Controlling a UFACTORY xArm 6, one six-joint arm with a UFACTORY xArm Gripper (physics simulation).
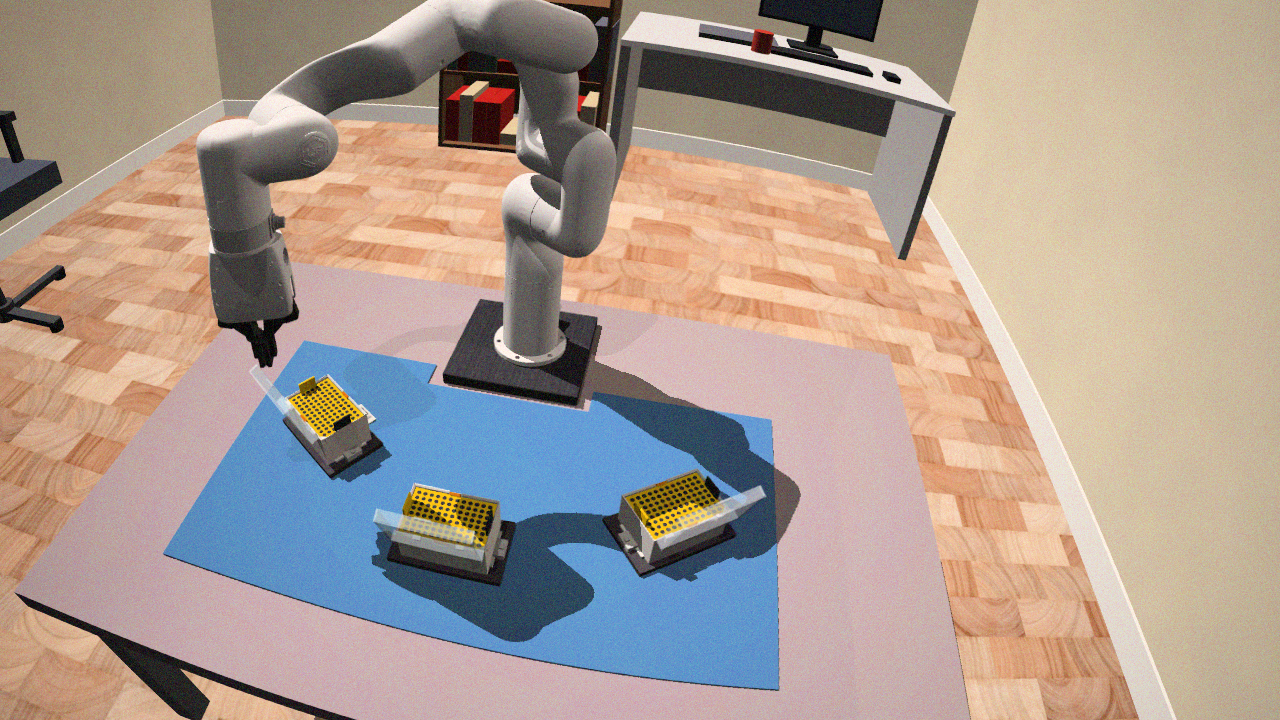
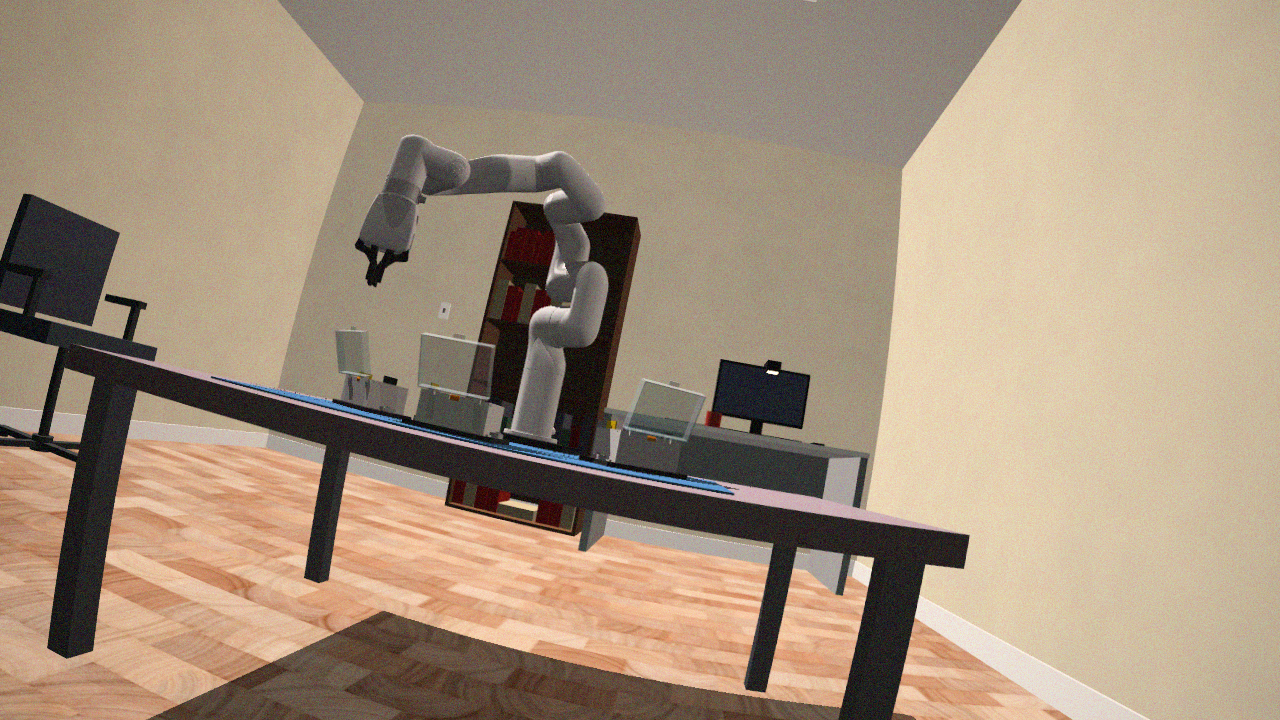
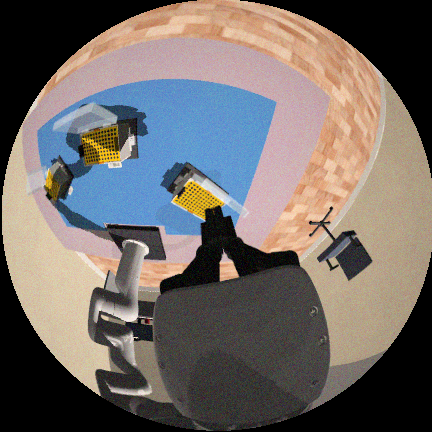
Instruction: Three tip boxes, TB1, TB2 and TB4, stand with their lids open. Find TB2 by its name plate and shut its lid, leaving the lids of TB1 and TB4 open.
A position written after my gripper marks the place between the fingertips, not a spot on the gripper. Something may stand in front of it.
In view: my gripper (image 1: 267,360) and a blue mat (image 2: 695,483).
My gripper is seen too in image 2 (image 2: 371,284) and in image 3 (image 3: 215,216). The blue mat is seen too in image 3 (image 3: 220,129).
